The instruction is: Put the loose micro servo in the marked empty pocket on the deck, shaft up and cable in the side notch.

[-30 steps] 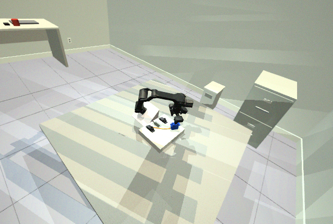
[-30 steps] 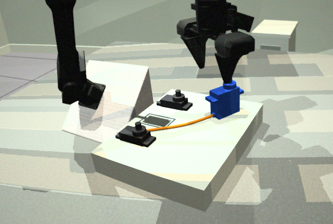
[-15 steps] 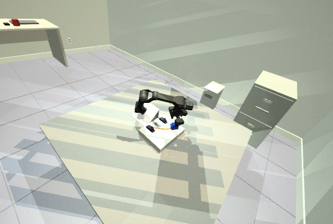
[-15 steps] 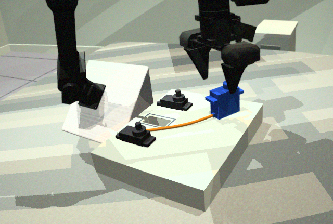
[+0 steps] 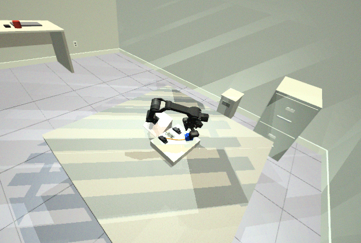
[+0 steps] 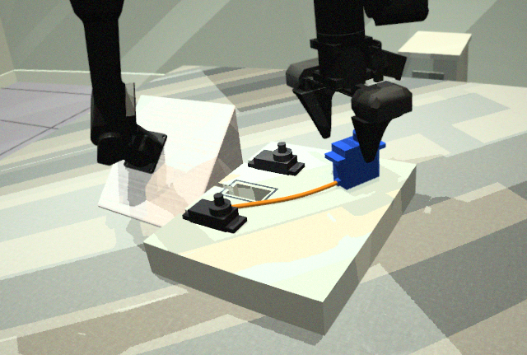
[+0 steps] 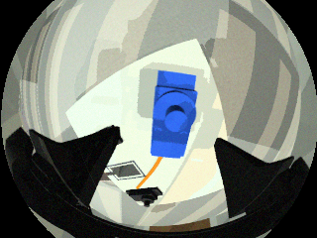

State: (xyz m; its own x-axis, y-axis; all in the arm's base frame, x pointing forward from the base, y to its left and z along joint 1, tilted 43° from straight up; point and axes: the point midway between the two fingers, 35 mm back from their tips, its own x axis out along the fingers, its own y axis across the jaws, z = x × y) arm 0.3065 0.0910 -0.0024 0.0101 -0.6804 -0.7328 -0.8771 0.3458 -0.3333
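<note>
The white deck lies 70 mm to the right of my gripper tip, 70 mm below it and 10 mm behind it.
</note>
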